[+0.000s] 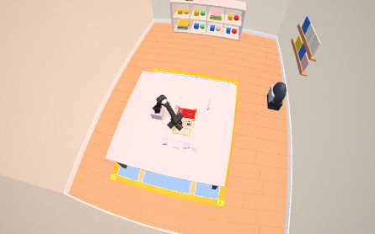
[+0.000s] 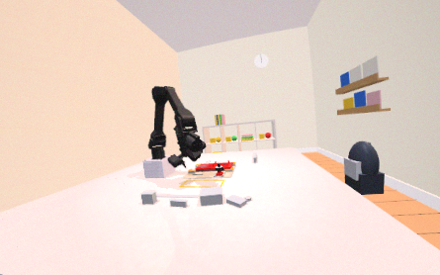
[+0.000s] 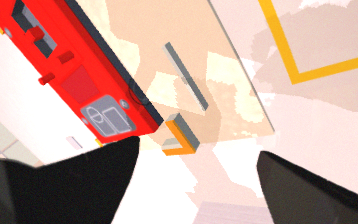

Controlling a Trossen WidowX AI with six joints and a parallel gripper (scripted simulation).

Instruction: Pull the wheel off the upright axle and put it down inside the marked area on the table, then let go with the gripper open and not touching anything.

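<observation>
Right now the dark wheel is 14 cm ahead of my gripper tip and 3 cm below it.
</observation>
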